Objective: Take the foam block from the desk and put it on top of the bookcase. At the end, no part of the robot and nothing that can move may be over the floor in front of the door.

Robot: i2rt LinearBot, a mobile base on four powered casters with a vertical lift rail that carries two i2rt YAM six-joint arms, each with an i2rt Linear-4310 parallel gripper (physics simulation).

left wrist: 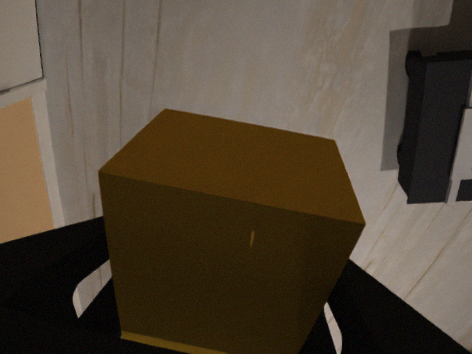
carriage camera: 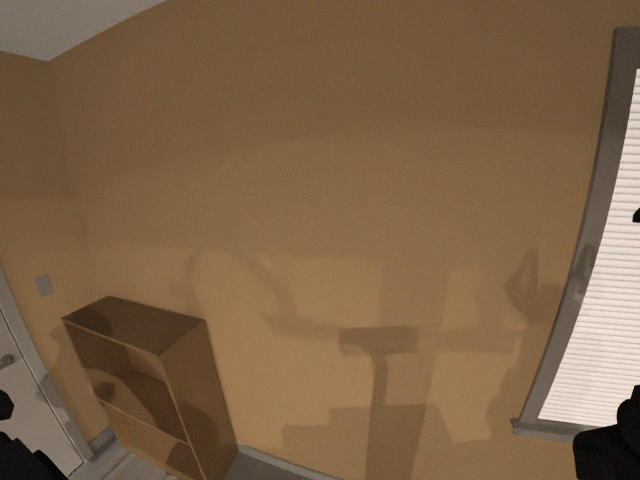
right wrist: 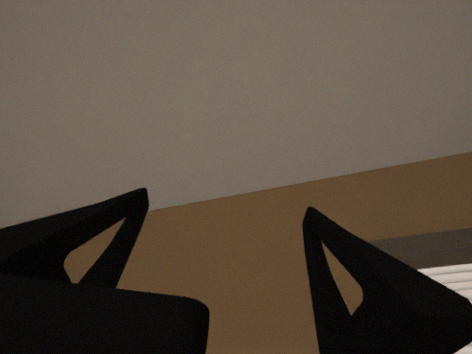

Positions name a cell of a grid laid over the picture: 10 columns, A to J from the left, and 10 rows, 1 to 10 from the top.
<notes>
In view: the left gripper (left wrist: E7), the right gripper (right wrist: E6), a yellow foam block (left wrist: E7), a wooden bookcase (carriage camera: B8), a window with white blinds (carriage camera: J8) and a grey ceiling strip (right wrist: E4).
The carriage camera view does not show the yellow foam block: it is out of frame. The right wrist view misses the yellow foam block: it is out of frame.
</notes>
